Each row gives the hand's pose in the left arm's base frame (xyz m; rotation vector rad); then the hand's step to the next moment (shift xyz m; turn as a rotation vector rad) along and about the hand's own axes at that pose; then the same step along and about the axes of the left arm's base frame.
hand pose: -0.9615 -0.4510 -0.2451 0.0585 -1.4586 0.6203
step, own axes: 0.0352 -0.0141 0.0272 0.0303 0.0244 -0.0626
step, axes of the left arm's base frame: -0.0191 -0.0103 0.0413 0.0458 0.0565 0.0115
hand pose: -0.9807 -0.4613 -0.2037 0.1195 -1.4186 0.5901
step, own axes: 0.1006 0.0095 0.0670 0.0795 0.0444 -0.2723
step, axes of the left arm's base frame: -0.0604 0.0115 0.1045 0.2255 0.1770 0.0169
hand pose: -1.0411 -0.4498 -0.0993 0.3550 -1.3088 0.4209
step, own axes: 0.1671 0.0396 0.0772 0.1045 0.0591 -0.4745
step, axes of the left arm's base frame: -0.0509 0.0138 0.1808 0.3949 0.2892 -0.0041
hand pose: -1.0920 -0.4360 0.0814 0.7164 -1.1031 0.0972
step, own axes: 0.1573 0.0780 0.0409 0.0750 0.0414 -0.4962
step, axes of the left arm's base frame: 0.0100 -0.0054 0.1799 0.4052 0.2958 -0.0428
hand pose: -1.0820 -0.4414 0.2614 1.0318 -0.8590 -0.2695
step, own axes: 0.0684 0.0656 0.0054 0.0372 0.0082 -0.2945
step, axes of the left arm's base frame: 0.0286 -0.0087 0.0901 0.2388 0.1713 -0.0427
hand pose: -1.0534 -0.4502 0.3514 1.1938 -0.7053 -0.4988
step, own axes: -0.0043 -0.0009 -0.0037 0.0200 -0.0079 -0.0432
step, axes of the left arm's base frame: -0.0003 0.0051 -0.0026 0.0452 0.0124 -0.0116
